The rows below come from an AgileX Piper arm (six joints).
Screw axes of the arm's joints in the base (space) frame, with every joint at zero. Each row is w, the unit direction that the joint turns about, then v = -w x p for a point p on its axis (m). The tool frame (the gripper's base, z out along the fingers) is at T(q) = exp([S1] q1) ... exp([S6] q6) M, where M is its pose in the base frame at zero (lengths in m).
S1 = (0, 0, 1, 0.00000, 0.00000, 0.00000)
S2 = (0, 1, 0, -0.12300, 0.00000, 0.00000)
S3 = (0, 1, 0, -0.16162, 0.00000, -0.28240)
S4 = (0.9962, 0, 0.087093, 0.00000, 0.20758, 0.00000)
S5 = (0, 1, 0, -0.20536, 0.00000, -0.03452)
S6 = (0.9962, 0, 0.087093, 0.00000, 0.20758, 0.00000)
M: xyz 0.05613 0.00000 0.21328 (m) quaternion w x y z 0.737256 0 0.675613 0
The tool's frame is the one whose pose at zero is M.
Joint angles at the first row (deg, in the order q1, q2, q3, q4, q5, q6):
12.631 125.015 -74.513 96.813 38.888 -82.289
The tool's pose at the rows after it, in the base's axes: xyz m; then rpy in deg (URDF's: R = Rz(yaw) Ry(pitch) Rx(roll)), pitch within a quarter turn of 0, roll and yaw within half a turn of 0:
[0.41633 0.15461 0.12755 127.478 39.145 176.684]
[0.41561 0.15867 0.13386 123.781 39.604 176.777]
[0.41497 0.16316 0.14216 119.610 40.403 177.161]
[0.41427 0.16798 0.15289 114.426 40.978 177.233]
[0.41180 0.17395 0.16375 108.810 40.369 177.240]
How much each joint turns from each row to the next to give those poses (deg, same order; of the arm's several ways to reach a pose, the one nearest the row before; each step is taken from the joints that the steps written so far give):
0.000 0.000 -0.542 0.225 2.603 -0.642
0.001 0.000 -0.694 0.240 3.616 -0.117
-0.001 0.001 -1.040 -0.001 4.234 -0.078
0.000 0.001 -1.409 0.000 4.985 0.561
0.243 -0.001 -1.353 0.000 5.242 1.760

